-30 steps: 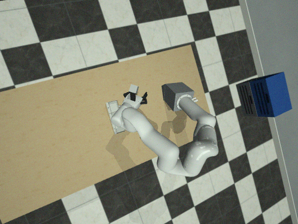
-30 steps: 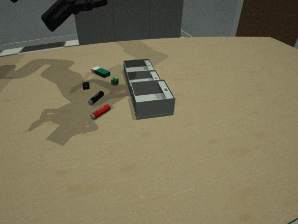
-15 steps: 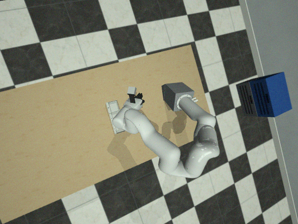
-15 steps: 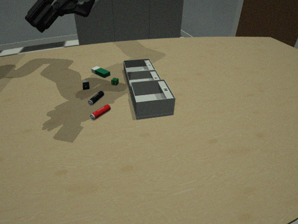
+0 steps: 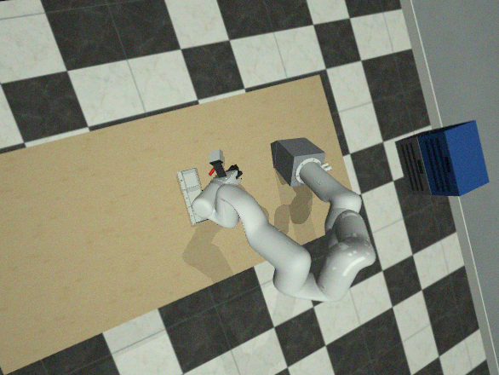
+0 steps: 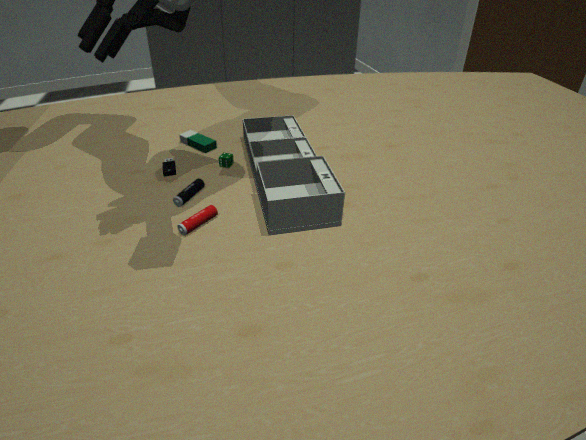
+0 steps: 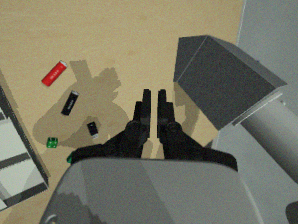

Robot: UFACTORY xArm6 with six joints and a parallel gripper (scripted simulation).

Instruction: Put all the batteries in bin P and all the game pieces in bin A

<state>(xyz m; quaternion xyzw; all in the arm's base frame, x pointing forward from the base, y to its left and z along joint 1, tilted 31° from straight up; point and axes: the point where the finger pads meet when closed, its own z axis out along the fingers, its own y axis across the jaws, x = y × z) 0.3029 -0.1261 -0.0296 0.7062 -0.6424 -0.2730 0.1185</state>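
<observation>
The bin lies 19 cm ahead of my hand, 18 cm below it and 4 cm to the left of it. From my hand the other things lie so: black battery: 20 cm below, 5 cm ahead, 3 cm to the left; then black USB stick: 20 cm below, 11 cm to the left, 3 cm ahead; then red battery: 20 cm below, 6 cm ahead, 3 cm to the right.
</observation>
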